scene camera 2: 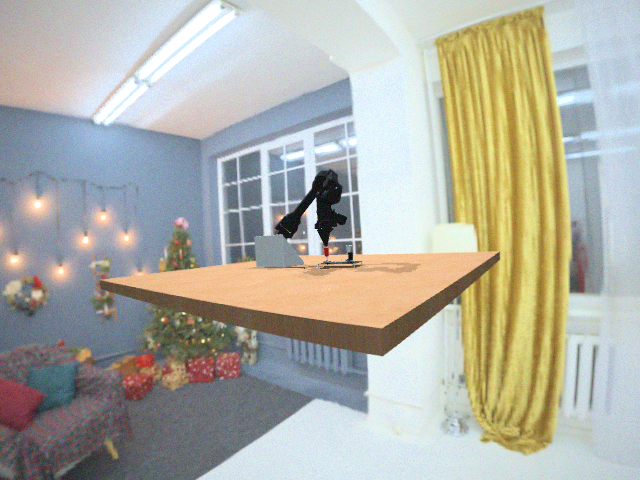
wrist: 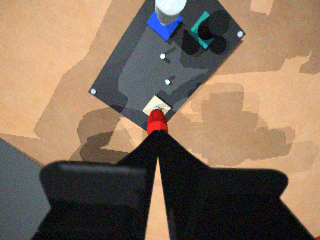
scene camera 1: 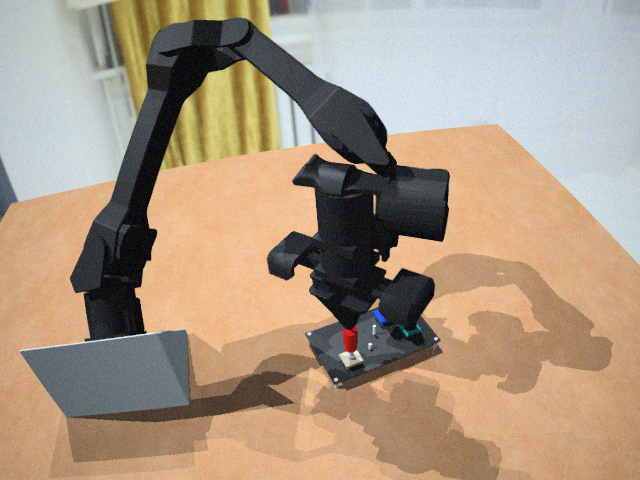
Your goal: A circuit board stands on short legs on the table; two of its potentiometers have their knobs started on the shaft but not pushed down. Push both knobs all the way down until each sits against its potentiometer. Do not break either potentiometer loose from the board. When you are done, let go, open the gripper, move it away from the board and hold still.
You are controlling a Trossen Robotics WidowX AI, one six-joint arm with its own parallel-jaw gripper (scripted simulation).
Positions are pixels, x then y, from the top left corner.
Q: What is my gripper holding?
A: Nothing.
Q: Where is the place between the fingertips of my gripper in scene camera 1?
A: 350,327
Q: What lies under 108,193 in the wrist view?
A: My gripper.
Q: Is my gripper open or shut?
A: Shut.
